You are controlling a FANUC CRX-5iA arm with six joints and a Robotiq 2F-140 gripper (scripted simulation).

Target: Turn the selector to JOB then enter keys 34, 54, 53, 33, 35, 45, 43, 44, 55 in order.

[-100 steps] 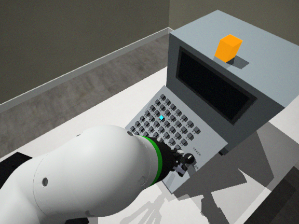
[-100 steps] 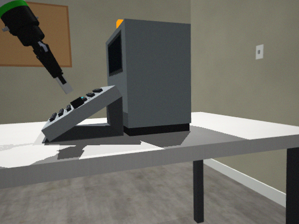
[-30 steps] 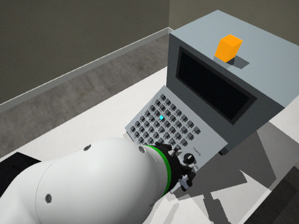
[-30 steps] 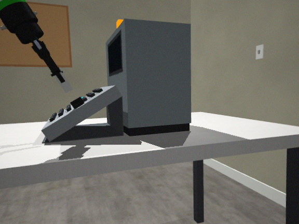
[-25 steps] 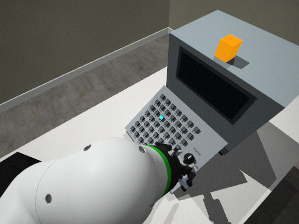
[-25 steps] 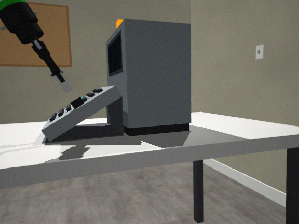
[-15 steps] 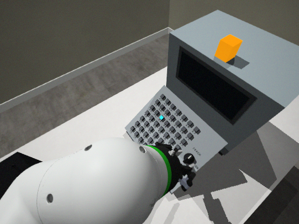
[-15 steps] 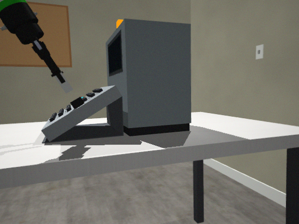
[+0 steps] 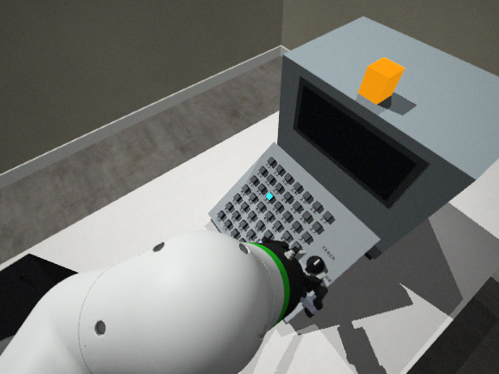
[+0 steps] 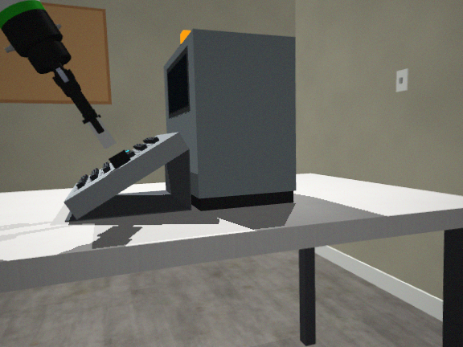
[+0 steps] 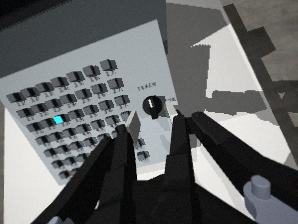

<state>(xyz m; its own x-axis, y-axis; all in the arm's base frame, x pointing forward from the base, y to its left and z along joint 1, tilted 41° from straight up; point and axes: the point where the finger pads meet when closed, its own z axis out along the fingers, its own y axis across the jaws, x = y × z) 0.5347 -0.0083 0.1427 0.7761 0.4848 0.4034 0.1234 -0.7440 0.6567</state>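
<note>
Right now my hand is 50 mm above the selector knob and 40 mm short of it. The rest, counted from my hand: key 200 mm to the left, 50 mm below, 40 mm ahead; sloped keypad 120 mm to the left, 100 mm below, 40 mm ahead.
</note>
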